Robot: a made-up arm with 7 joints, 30 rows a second.
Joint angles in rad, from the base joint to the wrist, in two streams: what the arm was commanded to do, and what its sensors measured. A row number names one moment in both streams.
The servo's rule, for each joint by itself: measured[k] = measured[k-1] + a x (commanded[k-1-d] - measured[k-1]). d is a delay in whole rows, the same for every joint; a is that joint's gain. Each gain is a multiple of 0.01, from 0.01 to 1. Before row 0 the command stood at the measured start. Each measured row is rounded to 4 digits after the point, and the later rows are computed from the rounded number. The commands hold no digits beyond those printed.
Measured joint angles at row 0:
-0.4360 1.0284 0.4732 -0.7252 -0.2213 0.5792 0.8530
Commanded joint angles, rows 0 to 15:
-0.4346 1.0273 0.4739 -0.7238 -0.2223 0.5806 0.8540
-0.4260 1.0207 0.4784 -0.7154 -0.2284 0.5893 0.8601
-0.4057 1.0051 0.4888 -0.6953 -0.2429 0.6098 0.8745
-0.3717 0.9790 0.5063 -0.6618 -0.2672 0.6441 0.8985
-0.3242 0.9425 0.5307 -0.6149 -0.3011 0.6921 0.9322
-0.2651 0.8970 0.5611 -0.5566 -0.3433 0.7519 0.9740
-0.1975 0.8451 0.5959 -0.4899 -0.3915 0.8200 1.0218
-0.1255 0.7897 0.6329 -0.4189 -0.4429 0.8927 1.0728
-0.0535 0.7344 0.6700 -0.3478 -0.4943 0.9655 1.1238
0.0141 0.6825 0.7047 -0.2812 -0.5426 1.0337 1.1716
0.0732 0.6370 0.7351 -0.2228 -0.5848 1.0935 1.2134
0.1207 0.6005 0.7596 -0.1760 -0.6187 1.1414 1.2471
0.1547 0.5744 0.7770 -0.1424 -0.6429 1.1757 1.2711
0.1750 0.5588 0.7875 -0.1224 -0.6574 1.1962 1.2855
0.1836 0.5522 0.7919 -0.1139 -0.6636 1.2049 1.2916
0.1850 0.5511 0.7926 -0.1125 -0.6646 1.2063 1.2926
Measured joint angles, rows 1 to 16:
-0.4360 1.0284 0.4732 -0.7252 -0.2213 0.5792 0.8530
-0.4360 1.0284 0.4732 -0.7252 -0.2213 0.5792 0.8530
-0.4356 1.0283 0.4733 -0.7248 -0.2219 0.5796 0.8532
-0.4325 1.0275 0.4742 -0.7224 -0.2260 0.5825 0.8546
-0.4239 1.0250 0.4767 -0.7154 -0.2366 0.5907 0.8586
-0.4072 1.0199 0.4817 -0.7015 -0.2559 0.6067 0.8666
-0.3806 1.0114 0.4900 -0.6790 -0.2844 0.6323 0.8797
-0.3436 0.9988 0.5021 -0.6472 -0.3215 0.6682 0.8986
-0.2968 0.9819 0.5180 -0.6063 -0.3656 0.7137 0.9232
-0.2420 0.9608 0.5375 -0.5576 -0.4143 0.7674 0.9531
-0.1817 0.9359 0.5600 -0.5031 -0.4647 0.8268 0.9872
-0.1190 0.9080 0.5846 -0.4454 -0.5138 0.8889 1.0241
-0.0575 0.8782 0.6102 -0.3875 -0.5585 0.9503 1.0620
-0.0005 0.8477 0.6356 -0.3325 -0.5964 1.0076 1.0990
0.0492 0.8176 0.6596 -0.2831 -0.6257 1.0580 1.1334
0.0895 0.7891 0.6813 -0.2413 -0.6457 1.0995 1.1638
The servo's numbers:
d 2
a 0.32 0.11 0.17 0.26 0.63 0.30 0.20

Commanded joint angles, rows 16 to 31:
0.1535 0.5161 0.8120 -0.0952 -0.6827 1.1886 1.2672
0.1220 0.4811 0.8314 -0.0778 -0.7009 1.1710 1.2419
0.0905 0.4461 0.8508 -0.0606 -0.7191 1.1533 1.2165
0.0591 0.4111 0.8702 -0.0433 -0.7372 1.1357 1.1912
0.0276 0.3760 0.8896 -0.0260 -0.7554 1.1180 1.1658
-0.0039 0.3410 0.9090 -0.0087 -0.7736 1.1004 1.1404
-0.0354 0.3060 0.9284 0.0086 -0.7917 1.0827 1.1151
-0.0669 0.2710 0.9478 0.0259 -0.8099 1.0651 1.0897
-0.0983 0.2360 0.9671 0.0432 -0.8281 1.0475 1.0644
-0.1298 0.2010 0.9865 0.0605 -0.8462 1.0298 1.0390
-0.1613 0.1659 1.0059 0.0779 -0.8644 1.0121 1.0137
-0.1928 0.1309 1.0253 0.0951 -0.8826 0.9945 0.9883
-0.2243 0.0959 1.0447 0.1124 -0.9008 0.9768 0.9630
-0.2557 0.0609 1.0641 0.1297 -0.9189 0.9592 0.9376
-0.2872 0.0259 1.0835 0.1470 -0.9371 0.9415 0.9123
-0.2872 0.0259 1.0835 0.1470 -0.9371 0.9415 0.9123
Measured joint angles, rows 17 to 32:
0.1196 0.7630 0.7001 -0.2082 -0.6570 1.1311 1.1894
0.1405 0.7397 0.7158 -0.1833 -0.6618 1.1537 1.2100
0.1447 0.7151 0.7322 -0.1604 -0.6750 1.1642 1.2214
0.1374 0.6894 0.7491 -0.1389 -0.6913 1.1662 1.2255
0.1224 0.6626 0.7664 -0.1185 -0.7088 1.1623 1.2237
0.1021 0.6349 0.7840 -0.0989 -0.7267 1.1543 1.2172
0.0783 0.6064 0.8020 -0.0799 -0.7448 1.1434 1.2069
0.0520 0.5772 0.8202 -0.0614 -0.7629 1.1305 1.1936
0.0240 0.5474 0.8386 -0.0432 -0.7810 1.1162 1.1779
-0.0051 0.5170 0.8572 -0.0252 -0.7992 1.1009 1.1603
-0.0349 0.4861 0.8759 -0.0074 -0.8174 1.0849 1.1411
-0.0653 0.4547 0.8947 0.0103 -0.8355 1.0684 1.1207
-0.0960 0.4229 0.9136 0.0279 -0.8537 1.0515 1.0993
-0.1270 0.3908 0.9326 0.0454 -0.8719 1.0344 1.0771
-0.1581 0.3584 0.9517 0.0628 -0.8901 1.0171 1.0543
-0.1893 0.3257 0.9708 0.0802 -0.9082 0.9997 1.0310

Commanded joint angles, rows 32 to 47:
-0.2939 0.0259 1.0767 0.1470 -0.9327 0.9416 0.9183
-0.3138 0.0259 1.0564 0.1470 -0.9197 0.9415 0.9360
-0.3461 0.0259 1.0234 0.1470 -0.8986 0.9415 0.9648
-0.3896 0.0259 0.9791 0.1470 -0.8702 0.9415 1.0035
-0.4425 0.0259 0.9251 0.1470 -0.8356 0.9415 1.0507
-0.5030 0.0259 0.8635 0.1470 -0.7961 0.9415 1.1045
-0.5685 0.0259 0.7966 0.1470 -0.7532 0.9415 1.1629
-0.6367 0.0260 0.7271 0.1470 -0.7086 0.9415 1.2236
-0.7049 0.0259 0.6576 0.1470 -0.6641 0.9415 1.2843
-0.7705 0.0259 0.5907 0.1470 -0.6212 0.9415 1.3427
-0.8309 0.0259 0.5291 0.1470 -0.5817 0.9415 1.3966
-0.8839 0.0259 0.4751 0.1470 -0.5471 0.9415 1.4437
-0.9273 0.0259 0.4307 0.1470 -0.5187 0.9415 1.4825
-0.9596 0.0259 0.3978 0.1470 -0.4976 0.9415 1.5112
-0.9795 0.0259 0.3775 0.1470 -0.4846 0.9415 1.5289
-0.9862 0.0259 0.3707 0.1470 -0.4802 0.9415 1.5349
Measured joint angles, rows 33 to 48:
-0.2206 0.2927 0.9900 0.0976 -0.9264 0.9822 1.0073
-0.2419 0.2634 1.0059 0.1104 -0.9331 0.9700 0.9883
-0.2585 0.2373 1.0179 0.1199 -0.9328 0.9615 0.9743
-0.2762 0.2140 1.0244 0.1269 -0.9245 0.9555 0.9666
-0.2986 0.1933 1.0242 0.1321 -0.9082 0.9513 0.9662
-0.3277 0.1749 1.0165 0.1360 -0.8843 0.9484 0.9737
-0.3644 0.1585 1.0010 0.1389 -0.8536 0.9463 0.9891
-0.4088 0.1439 0.9776 0.1410 -0.8174 0.9449 1.0122
-0.4599 0.1309 0.9468 0.1426 -0.7770 0.9439 1.0423
-0.5165 0.1194 0.9095 0.1437 -0.7339 0.9432 1.0786
-0.5768 0.1091 0.8667 0.1446 -0.6899 0.9427 1.1197
-0.6388 0.0999 0.8198 0.1452 -0.6466 0.9423 1.1643
-0.7003 0.0918 0.7704 0.1457 -0.6057 0.9421 1.2108
-0.7591 0.0846 0.7202 0.1460 -0.5688 0.9419 1.2574
-0.8129 0.0781 0.6710 0.1463 -0.5372 0.9418 1.3024
-0.8598 0.0724 0.6246 0.1465 -0.5123 0.9417 1.3442

